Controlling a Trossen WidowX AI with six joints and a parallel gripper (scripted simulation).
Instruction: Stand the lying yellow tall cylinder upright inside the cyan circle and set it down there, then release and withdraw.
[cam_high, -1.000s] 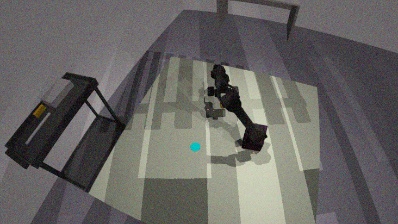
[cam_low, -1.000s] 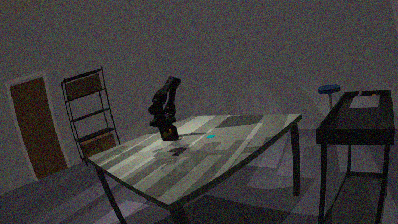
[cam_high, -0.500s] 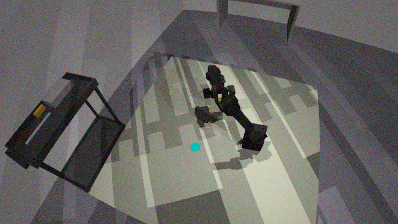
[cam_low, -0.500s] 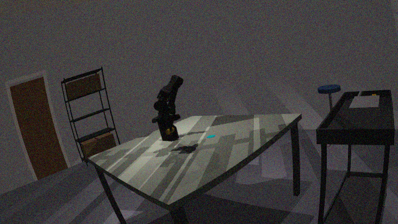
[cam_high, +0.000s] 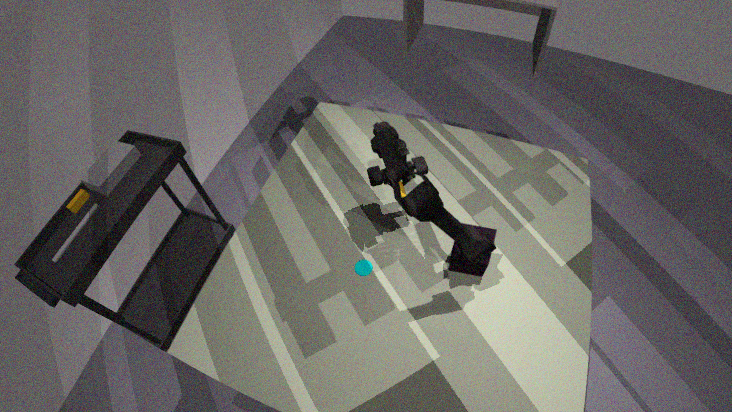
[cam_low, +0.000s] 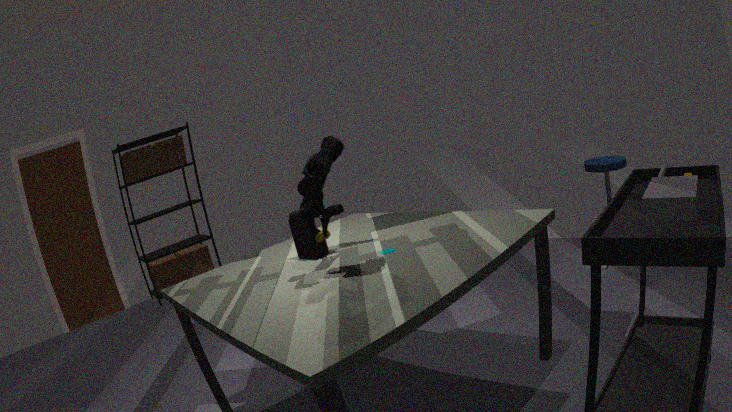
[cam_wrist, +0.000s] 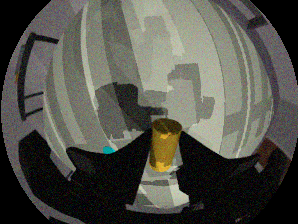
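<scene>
Right now the cyan circle is 25 cm to the left of my gripper tip, 14 cm below it and 6 cm ahead of it. From my gripper tip the other things lie so: yellow tall cylinder: 2 cm to the left, 1 cm behind.
</scene>
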